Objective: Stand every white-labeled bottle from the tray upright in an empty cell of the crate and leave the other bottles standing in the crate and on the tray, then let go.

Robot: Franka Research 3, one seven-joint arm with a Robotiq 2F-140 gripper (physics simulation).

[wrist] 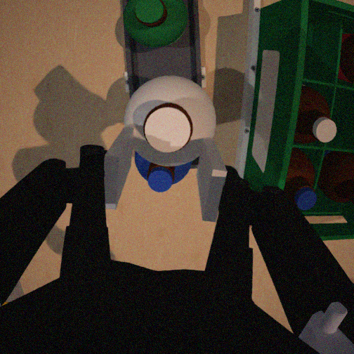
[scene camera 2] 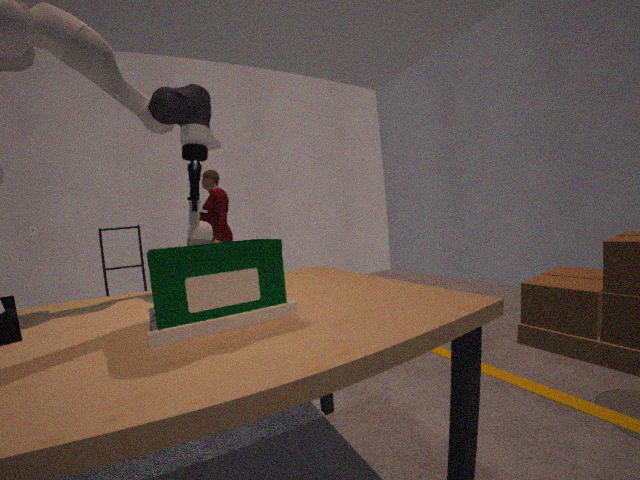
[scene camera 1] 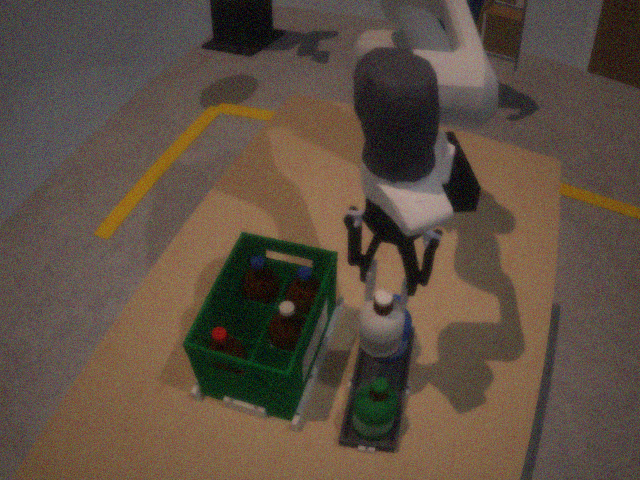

Scene:
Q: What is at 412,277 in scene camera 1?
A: My gripper.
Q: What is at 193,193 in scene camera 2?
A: My gripper.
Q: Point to a blue bottle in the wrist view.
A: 160,178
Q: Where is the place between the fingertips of my gripper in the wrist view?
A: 165,151

